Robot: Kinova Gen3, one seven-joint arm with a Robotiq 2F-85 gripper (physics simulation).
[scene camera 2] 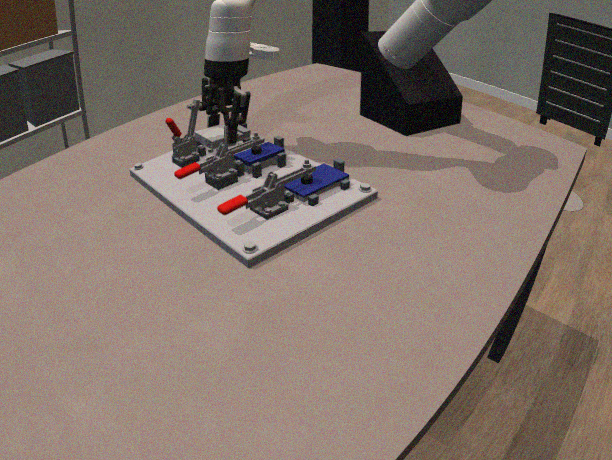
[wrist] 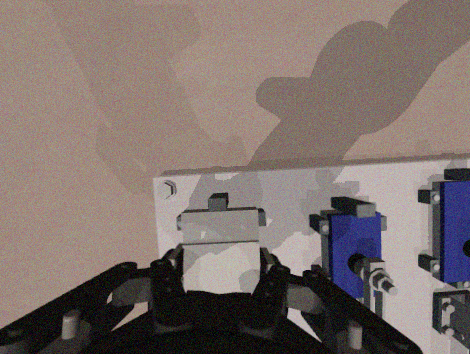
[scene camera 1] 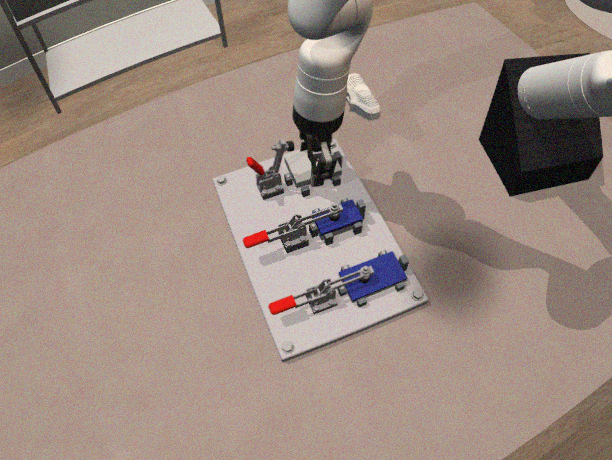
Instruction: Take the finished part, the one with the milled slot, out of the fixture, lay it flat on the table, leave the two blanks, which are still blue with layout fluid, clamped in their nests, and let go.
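Frame: origin at the arm's base, x ahead, y left, z up, level; metres.
Seen in the pictures: gripper, fingertip midpoint: (scene camera 2: pixel 220 139) (wrist: pixel 222 256) (scene camera 1: pixel 311 169); arm's base, link origin: (scene camera 2: pixel 396 52) (scene camera 1: pixel 539 92).
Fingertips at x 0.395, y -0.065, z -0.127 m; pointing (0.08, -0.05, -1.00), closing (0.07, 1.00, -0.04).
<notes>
Offsets run from my fingertips to a thing's top centre. "pt": to the spot under its first point. Level surfaces: height alone.
The finished part @[dx -0.003, dy +0.000, dz +0.019 m] (scene camera 1: pixel 300 167) (scene camera 2: pixel 210 134) (wrist: pixel 220 226) is a pale grey block at the fixture plate's far end; a thin dark line crosses its top in the wrist view. My gripper (scene camera 1: pixel 323 176) (scene camera 2: pixel 222 131) (wrist: pixel 222 256) points down and is shut on it, one finger at each side. The part seems slightly raised over its nest, roughly level; its underside is hidden. The middle blank @[dx -0.003, dy +0.110, dz +0.010 m] (scene camera 1: pixel 350 223) (scene camera 2: pixel 267 151) (wrist: pixel 342 240) and the end blank @[dx -0.019, dy +0.220, dz +0.000 m] (scene camera 1: pixel 385 280) (scene camera 2: pixel 324 176) (wrist: pixel 455 215) are blue, lie flat in their nests and have clamp arms down on them.
The fixture plate (scene camera 1: pixel 260 270) (scene camera 2: pixel 170 185) (wrist: pixel 285 187) lies on the table @[dz -0.031 m] (scene camera 1: pixel 125 300) (scene camera 2: pixel 175 325) (wrist: pixel 50 150). The part's clamp is open, its red handle @[pt dx +0.094, dy +0.012, dz +0.064 m] (scene camera 1: pixel 255 165) (scene camera 2: pixel 173 127) raised beside the gripper. Nest posts stand around the part. A black pedestal (scene camera 1: pixel 550 145) (scene camera 2: pixel 410 110) stands nearby.
</notes>
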